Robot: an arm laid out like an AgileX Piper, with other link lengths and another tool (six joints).
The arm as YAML. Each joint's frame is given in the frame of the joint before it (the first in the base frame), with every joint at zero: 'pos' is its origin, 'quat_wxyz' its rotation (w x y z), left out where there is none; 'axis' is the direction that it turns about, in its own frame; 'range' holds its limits. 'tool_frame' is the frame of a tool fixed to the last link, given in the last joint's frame.
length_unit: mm
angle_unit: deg
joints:
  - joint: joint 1
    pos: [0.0, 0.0, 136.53]
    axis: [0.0, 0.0, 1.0]
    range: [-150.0, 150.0]
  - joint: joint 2
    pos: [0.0, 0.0, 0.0]
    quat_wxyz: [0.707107, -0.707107, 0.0, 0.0]
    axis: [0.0, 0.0, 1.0]
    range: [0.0, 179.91]
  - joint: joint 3
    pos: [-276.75, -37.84, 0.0]
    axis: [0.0, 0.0, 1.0]
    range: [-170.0, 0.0]
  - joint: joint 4
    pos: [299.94, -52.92, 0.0]
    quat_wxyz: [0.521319, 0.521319, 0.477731, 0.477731]
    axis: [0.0, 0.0, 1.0]
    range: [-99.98, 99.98]
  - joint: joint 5
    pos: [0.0, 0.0, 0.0]
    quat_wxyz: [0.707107, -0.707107, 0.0, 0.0]
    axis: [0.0, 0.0, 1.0]
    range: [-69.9, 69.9]
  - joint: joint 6
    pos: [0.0, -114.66, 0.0]
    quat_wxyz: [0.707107, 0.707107, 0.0, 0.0]
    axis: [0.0, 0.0, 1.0]
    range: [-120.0, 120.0]
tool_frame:
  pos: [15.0, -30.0, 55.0]
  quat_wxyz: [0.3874, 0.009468, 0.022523, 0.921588]
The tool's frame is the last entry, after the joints.
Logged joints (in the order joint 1, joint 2, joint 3, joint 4, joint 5, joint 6), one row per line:
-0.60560 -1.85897 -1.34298 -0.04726 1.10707 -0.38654
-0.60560 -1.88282 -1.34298 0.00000 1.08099 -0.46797
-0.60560 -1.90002 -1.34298 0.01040 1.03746 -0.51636
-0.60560 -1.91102 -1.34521 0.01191 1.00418 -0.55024
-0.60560 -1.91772 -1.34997 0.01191 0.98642 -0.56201
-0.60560 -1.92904 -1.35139 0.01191 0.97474 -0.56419
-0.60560 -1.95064 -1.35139 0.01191 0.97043 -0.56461
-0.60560 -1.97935 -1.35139 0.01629 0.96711 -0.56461
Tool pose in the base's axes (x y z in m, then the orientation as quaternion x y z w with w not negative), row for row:
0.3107 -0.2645 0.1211 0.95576 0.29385 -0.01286 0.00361
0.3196 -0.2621 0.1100 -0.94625 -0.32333 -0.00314 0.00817
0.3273 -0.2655 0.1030 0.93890 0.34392 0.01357 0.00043
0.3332 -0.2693 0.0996 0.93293 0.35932 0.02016 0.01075
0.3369 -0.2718 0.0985 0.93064 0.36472 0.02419 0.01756
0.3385 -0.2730 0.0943 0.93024 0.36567 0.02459 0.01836
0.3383 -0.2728 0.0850 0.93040 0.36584 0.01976 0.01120
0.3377 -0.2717 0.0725 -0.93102 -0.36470 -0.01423 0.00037
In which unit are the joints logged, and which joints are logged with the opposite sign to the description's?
The joints are logged in radians. Opposite sign: joint 2.
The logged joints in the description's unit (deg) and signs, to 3 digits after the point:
-34.698 106.511 -76.947 -2.708 63.430 -22.147
-34.698 107.878 -76.947 0.000 61.936 -26.813
-34.698 108.863 -76.947 0.596 59.442 -29.585
-34.698 109.493 -77.075 0.682 57.535 -31.526
-34.698 109.877 -77.348 0.682 56.518 -32.201
-34.698 110.526 -77.429 0.682 55.848 -32.326
-34.698 111.763 -77.429 0.682 55.602 -32.350
-34.698 113.408 -77.429 0.933 55.411 -32.350

